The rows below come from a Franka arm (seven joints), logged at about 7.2 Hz.
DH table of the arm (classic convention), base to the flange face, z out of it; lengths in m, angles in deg. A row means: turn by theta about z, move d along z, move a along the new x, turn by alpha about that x. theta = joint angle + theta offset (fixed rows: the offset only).
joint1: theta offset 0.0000, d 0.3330, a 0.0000, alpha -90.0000
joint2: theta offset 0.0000, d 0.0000, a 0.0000, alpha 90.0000
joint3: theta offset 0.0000, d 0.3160, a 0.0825, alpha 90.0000
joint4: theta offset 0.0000, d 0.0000, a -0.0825, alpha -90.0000
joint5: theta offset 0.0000, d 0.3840, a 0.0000, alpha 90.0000
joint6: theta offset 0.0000, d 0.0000, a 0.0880, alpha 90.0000
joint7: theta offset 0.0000, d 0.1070, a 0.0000, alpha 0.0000
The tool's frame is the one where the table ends.
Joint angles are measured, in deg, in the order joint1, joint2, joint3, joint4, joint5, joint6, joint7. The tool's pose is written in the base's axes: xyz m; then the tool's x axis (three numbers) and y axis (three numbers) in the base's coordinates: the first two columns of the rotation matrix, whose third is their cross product. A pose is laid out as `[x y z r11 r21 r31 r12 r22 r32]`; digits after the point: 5 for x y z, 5 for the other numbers.
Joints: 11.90, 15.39, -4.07, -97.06, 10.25, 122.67, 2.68
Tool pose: [0.64786 0.10077 0.45658 0.98631 -0.00205 0.16487 0.02366 -0.98782 -0.15381]
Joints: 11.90, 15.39, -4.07, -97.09, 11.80, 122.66, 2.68
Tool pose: [0.64769 0.10189 0.45649 0.98687 -0.01624 0.16073 0.01284 -0.98390 -0.17825]
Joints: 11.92, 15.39, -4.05, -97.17, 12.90, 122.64, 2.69
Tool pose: [0.64732 0.10309 0.45591 0.98737 -0.02571 0.15630 0.00541 -0.98070 -0.19547]
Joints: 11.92, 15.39, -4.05, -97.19, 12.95, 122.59, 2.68
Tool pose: [0.64719 0.10313 0.45565 0.98757 -0.02582 0.15503 0.00515 -0.98056 -0.19614]
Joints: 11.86, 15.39, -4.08, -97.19, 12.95, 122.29, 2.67
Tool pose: [0.64686 0.10222 0.45512 0.98834 -0.02615 0.15003 0.00377 -0.98065 -0.19574]
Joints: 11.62, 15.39, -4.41, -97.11, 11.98, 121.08, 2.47
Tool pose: [0.64608 0.09569 0.45357 0.99076 -0.01962 0.13417 0.00459 -0.98406 -0.17778]
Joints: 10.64, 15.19, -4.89, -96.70, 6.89, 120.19, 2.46
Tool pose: [0.64767 0.07577 0.45732 0.99025 0.00235 0.13925 0.01575 -0.99533 -0.09522]
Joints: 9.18, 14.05, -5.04, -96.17, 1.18, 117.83, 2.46
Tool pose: [0.64476 0.05241 0.47035 0.99076 0.02450 0.13338 0.02522 -0.99967 -0.00373]
